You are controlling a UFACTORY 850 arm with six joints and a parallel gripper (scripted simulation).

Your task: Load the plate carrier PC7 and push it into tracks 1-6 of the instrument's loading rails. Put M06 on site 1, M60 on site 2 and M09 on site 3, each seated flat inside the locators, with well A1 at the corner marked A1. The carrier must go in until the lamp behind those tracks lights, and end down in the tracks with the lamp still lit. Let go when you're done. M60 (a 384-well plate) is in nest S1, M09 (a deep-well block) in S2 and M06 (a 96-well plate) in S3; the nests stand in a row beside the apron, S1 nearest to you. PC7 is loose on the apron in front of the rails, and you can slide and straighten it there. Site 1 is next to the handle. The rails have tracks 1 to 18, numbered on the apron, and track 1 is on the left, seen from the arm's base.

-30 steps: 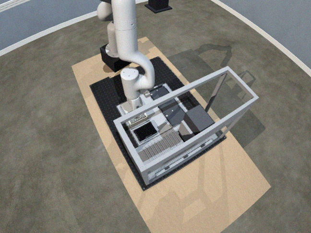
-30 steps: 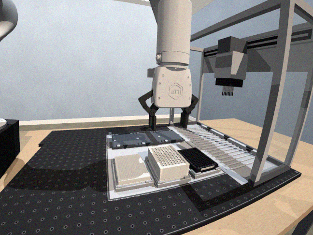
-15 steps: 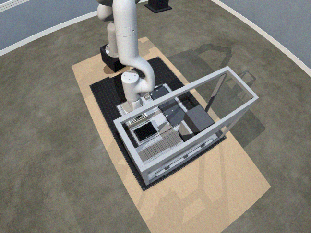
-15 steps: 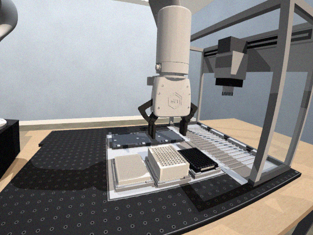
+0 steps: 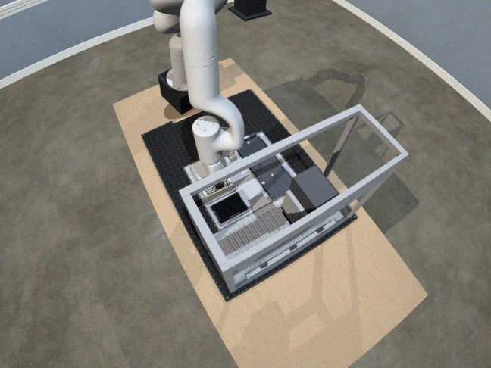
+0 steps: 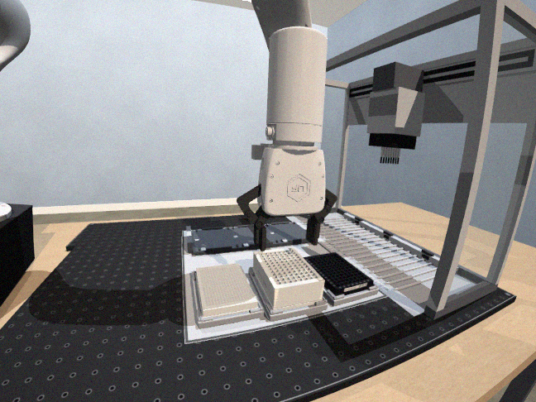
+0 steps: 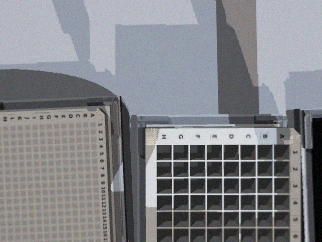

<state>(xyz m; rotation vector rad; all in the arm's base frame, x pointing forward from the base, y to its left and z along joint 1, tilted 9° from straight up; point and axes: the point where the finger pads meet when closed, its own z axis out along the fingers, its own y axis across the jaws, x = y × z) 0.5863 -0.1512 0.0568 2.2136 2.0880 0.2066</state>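
The white 96-well plate lies 70 mm below my hand. Round my hand: black 96-well plate M06 (110 mm ahead, 80 mm below); then nest S1 (110 mm behind, 100 mm below, 20 mm to the left); then nest S2 (100 mm below).
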